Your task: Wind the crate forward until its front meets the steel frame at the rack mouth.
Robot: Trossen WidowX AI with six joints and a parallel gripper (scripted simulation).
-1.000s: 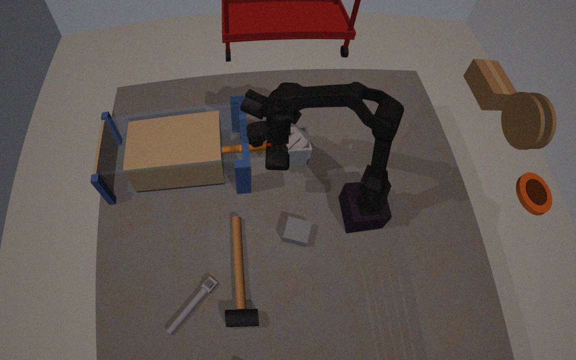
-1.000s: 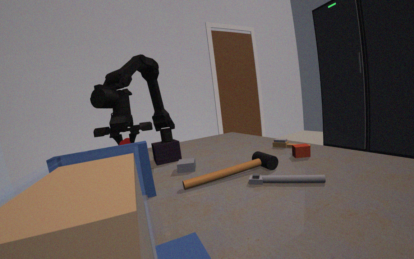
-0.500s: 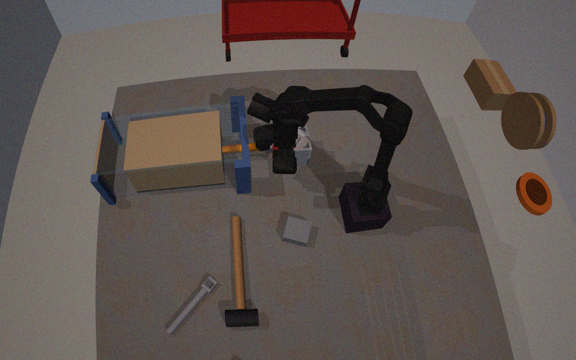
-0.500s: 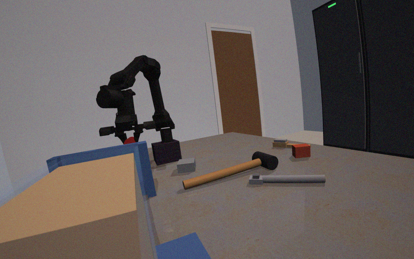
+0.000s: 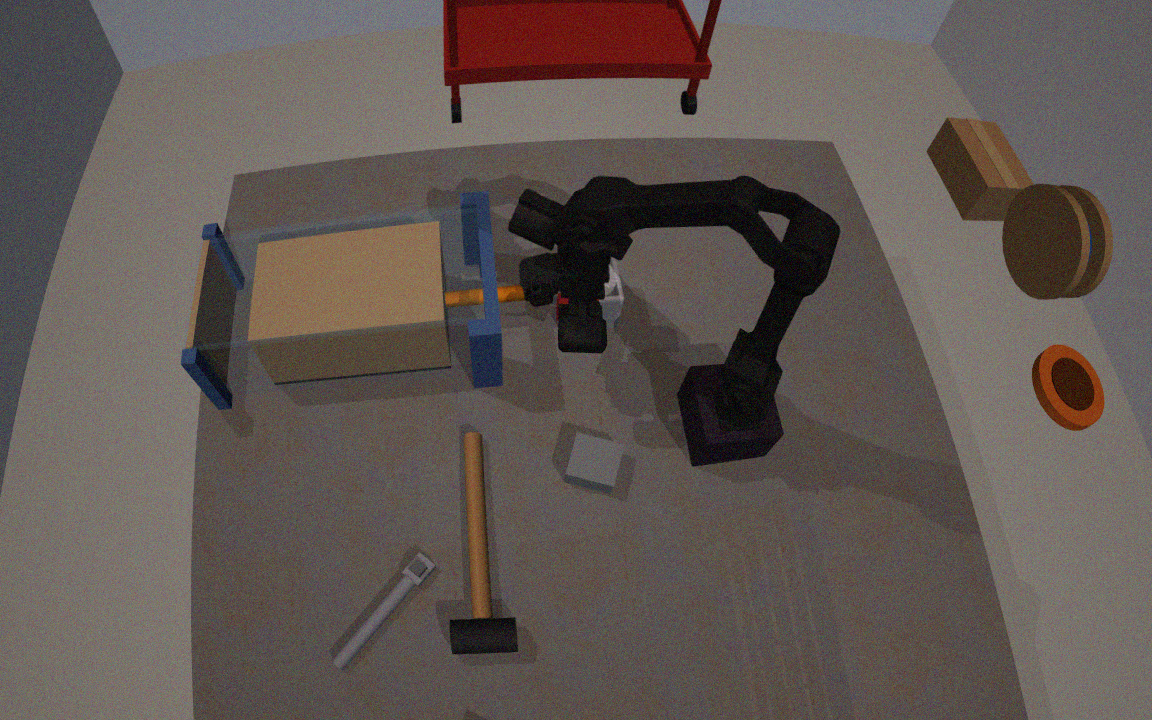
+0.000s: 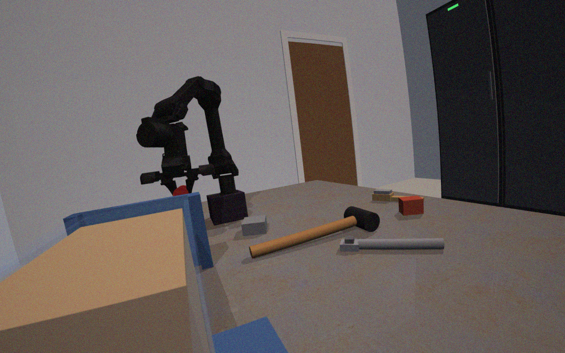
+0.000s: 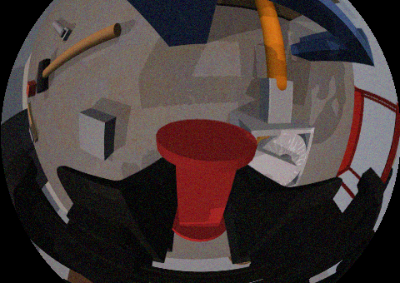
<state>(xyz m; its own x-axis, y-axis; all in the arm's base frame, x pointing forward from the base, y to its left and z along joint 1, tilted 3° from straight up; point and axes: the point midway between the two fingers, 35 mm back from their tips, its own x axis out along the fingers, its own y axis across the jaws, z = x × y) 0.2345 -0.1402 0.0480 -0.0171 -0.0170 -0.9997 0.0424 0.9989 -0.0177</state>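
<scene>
My gripper tip is now 10 mm past the winch handle, 40 mm to the left of it and 10 mm above it. From my gripper tip the other things lie so: grey winch: 50 mm behind, 100 mm to the right, 80 mm below; then red knob: 20 mm above; then blue steel frame: 130 mm ahead, 80 mm to the right, 10 mm below.
</scene>
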